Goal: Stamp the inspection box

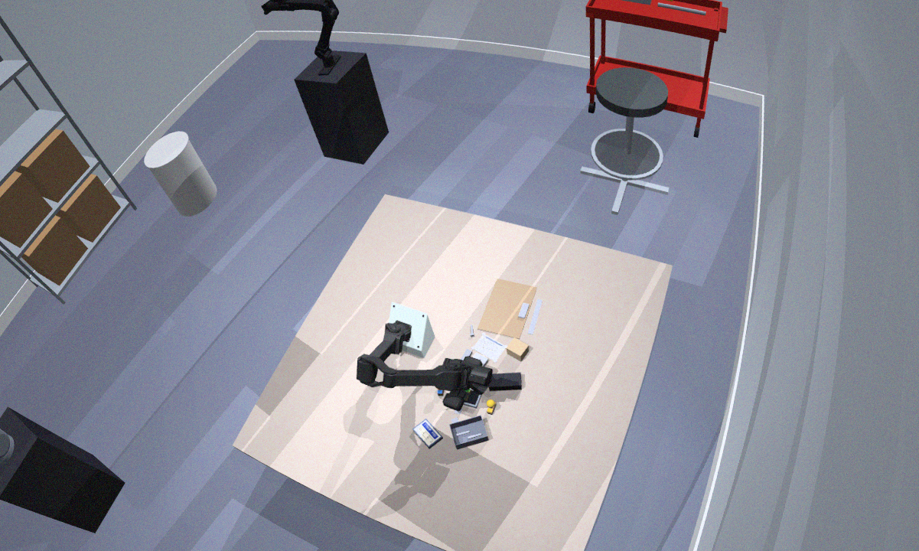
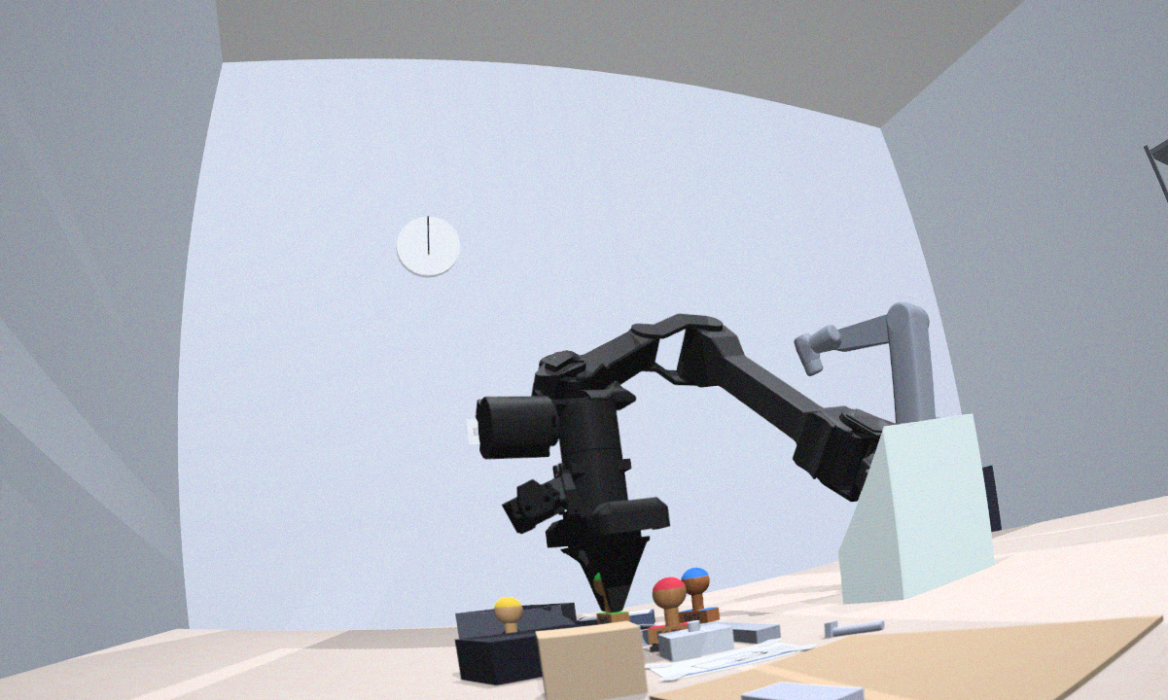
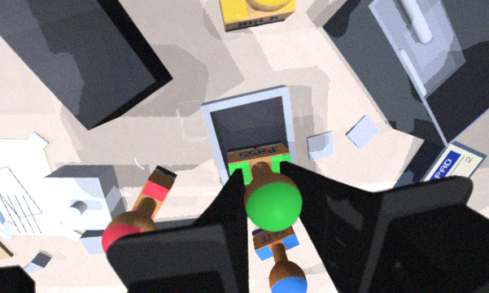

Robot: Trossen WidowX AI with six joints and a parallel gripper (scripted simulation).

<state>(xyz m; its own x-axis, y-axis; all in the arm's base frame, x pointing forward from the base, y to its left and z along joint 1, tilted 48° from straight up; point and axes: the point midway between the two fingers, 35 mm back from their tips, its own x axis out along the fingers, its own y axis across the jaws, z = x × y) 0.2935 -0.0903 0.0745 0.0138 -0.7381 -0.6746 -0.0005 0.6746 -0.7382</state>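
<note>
My gripper tip is now 3 cm above the ink pad. From my gripper tip the other things lie so: yellow-knobbed stamp (10 cm ahead, 2 cm below, 1 cm to the right); red-knobbed stamp (9 cm to the left, 2 cm below, 2 cm behind); blue stamp (10 cm behind, 2 cm below, 1 cm to the right).
</note>
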